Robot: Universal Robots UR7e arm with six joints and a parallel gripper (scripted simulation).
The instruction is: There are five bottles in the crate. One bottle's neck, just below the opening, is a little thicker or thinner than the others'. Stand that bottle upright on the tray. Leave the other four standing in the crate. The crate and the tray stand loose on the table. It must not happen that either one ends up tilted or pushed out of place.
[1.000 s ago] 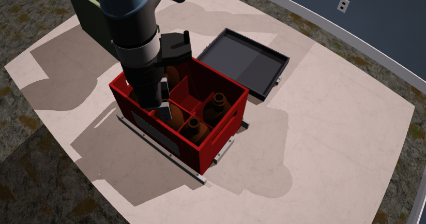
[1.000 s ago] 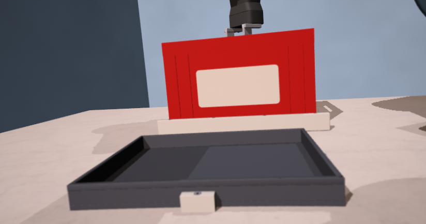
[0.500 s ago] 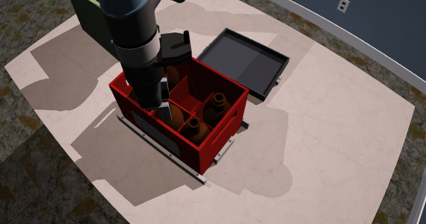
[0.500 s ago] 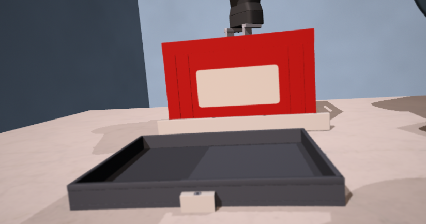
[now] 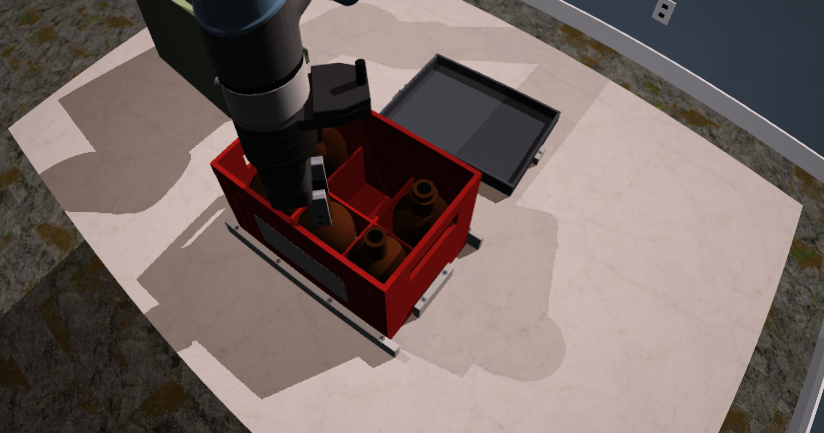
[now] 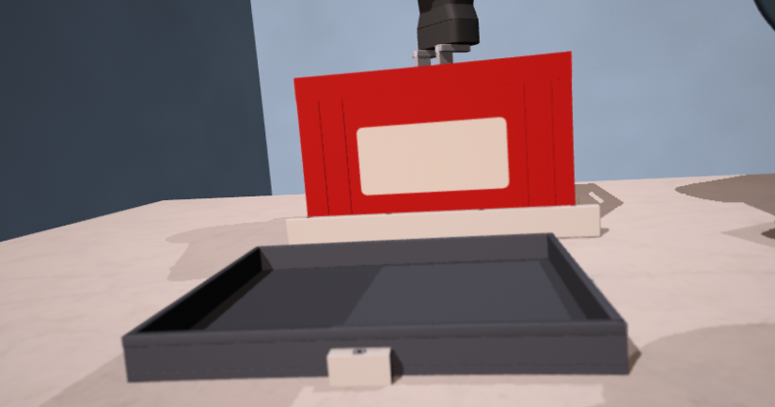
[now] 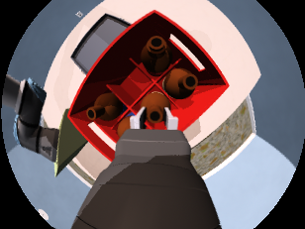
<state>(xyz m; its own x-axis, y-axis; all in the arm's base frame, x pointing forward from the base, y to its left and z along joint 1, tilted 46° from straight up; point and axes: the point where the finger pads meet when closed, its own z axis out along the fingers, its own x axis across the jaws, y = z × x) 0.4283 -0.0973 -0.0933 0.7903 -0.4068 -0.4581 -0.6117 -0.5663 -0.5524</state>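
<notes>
Now: hand 8 cm above the red crate, 4 cm to the right of it and 1 cm past it. The rest, counted from my hand: bottle (10 cm to the left, 8 cm ahead, 7 cm below); dark grey tray (33 cm to the left, 15 cm below, 3 cm behind).
</notes>
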